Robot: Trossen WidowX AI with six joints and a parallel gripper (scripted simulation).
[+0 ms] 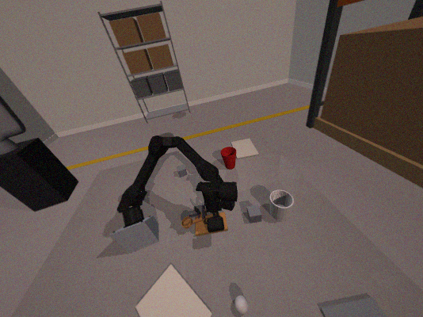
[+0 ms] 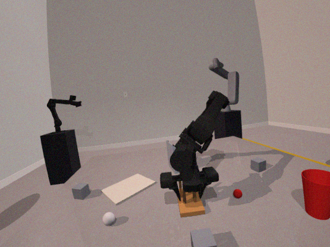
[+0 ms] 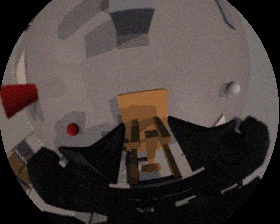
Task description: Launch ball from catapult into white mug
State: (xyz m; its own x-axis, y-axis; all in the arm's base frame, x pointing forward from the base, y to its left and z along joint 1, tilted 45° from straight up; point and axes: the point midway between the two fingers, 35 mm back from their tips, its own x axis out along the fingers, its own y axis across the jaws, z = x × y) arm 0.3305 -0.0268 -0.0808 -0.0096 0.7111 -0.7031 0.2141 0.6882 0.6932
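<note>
Now: the red ball 3 cm ahead of my gripper tip, 18 cm to the left of it and 2 cm below it. The rest, counted from my gripper tip: orange wooden catapult (6 cm behind, 3 cm to the left, 2 cm above); then white ball (2 cm behind, 28 cm to the right, 2 cm below); then white mug (28 cm ahead, 6 cm to the right, 1 cm below).
</note>
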